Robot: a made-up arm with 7 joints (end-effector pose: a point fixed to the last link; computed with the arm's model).
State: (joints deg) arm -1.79 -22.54 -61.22 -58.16 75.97 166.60 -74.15
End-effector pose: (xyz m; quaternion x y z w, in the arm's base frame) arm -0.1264 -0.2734 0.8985 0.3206 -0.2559 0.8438 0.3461
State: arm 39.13 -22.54 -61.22 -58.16 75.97 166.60 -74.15
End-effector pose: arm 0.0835 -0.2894 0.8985 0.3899 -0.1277 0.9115 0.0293
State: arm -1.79 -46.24 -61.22 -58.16 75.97 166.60 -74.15
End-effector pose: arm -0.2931 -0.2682 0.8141 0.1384 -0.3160 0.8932 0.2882
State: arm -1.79 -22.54 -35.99 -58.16 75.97 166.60 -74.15
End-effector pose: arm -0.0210 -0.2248 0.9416 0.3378 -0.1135 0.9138 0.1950
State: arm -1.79 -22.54 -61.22 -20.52 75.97 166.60 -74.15
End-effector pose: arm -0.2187 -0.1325 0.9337 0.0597 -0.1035 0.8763 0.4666
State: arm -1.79 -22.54 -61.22 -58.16 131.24 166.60 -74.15
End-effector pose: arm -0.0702 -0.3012 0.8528 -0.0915 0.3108 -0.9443 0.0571
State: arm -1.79 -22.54 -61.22 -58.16 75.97 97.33 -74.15
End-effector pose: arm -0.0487 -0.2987 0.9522 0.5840 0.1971 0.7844 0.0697
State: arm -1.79 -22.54 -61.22 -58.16 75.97 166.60 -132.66
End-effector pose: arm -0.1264 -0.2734 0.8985 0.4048 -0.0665 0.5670 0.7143
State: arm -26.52 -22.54 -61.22 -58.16 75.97 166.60 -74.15
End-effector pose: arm -0.2292 -0.1954 0.8985 0.2584 -0.3186 0.7501 0.5187
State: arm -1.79 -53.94 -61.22 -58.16 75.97 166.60 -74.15
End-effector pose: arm -0.3381 -0.2668 0.7728 0.0775 -0.3328 0.9012 0.2667
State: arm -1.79 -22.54 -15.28 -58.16 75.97 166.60 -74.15
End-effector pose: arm 0.0447 -0.1514 0.9679 0.3396 0.0078 0.9384 0.0636
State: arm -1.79 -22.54 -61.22 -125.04 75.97 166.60 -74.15
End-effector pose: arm 0.0123 -0.3396 0.6481 0.6841 -0.4504 0.5714 0.0512
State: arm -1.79 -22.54 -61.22 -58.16 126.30 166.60 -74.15
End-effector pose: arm -0.0770 -0.3006 0.8551 -0.1137 0.3087 -0.9441 0.0202
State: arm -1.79 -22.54 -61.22 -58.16 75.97 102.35 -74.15
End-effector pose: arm -0.0559 -0.3001 0.9502 0.5711 0.1647 0.7989 0.0919
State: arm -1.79 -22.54 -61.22 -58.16 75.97 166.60 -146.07
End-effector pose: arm -0.1264 -0.2734 0.8985 0.4098 -0.0188 0.4798 0.7756
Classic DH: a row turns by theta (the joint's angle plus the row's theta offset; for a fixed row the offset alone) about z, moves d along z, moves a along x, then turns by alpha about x. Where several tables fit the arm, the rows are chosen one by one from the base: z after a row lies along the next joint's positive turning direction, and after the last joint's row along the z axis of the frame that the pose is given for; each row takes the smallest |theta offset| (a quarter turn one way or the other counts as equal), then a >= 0, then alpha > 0; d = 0 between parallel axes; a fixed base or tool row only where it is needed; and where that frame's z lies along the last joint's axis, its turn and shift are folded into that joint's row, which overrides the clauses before.
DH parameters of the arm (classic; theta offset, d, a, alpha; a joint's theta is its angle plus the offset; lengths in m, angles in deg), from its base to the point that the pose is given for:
joint 1: 0 0.459 0 -90
joint 2: 0 0 0 90
joint 3: 0 0.255 0.091 90
joint 4: 0 0 -0.051 -90
joint 5: 0 0.237 0 90
joint 6: 0 0 0.086 90
joint 7: 0 0 0 0

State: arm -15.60 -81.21 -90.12 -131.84 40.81 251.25 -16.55
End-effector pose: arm -0.2662 -0.1903 0.4719 -0.2629 -0.8444 0.4116 0.2200
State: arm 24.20 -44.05 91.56 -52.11 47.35 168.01 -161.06
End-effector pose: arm -0.3717 0.0823 0.8548 -0.5545 0.2789 0.7711 0.1418
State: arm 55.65 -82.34 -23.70 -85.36 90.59 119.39 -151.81
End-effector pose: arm 0.0051 -0.3443 0.8473 -0.2557 0.1903 0.9463 0.0531
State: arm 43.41 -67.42 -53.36 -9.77 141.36 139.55 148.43
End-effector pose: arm -0.2559 -0.4312 0.7150 -0.2963 -0.4513 0.5448 0.6417
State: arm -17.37 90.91 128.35 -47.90 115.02 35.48 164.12
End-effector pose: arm 0.5338 -0.0029 0.6557 -0.4007 -0.6073 0.6830 0.0644
